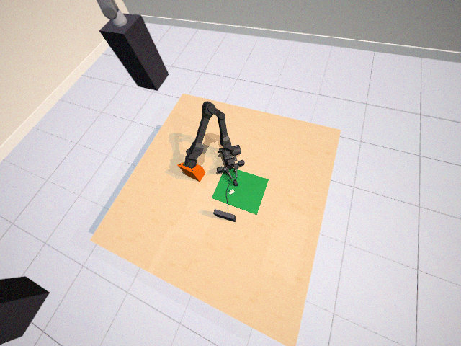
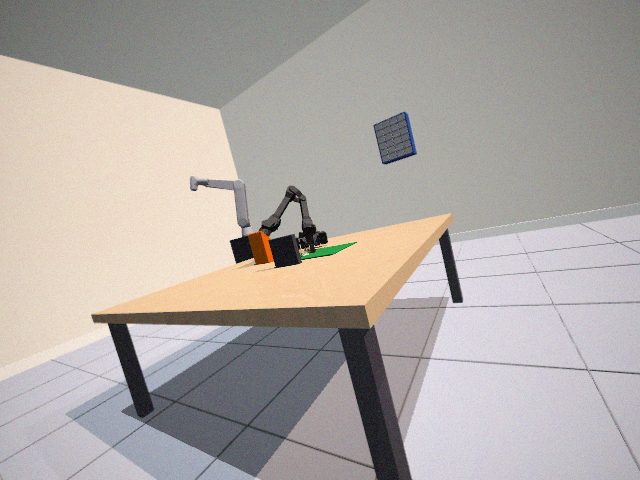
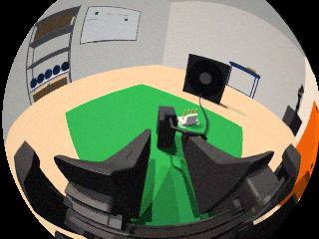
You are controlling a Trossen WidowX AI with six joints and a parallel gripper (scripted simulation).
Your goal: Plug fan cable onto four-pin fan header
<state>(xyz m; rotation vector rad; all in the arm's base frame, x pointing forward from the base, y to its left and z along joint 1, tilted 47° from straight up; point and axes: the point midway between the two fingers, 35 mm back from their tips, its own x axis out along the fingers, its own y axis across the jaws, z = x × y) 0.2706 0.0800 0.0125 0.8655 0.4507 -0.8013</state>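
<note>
The black fan plug lies 2 cm to the right of my gripper tip, 1 cm below it and 1 cm ahead of it. Round my gripper tip: green board 5 cm below, 5 cm ahead, 4 cm to the right; then four-pin fan header 8 cm to the right, 4 cm below, 1 cm ahead; then black fan 23 cm to the right, 3 cm ahead, 2 cm above.
</note>
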